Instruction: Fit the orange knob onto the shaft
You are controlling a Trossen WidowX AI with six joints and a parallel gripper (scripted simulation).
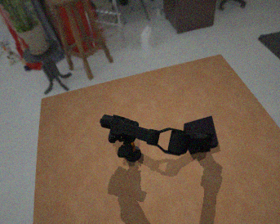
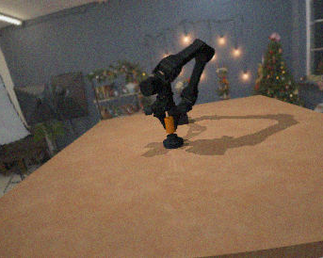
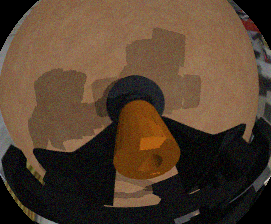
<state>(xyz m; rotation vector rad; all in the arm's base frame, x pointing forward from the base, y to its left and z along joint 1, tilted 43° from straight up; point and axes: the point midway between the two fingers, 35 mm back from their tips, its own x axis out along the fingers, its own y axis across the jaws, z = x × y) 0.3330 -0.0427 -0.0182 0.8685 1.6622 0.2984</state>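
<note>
Now: gripper tip 4 cm above the round pedestal. The rest, counted from my gripper tip: orange knob: 2 cm above.
</note>
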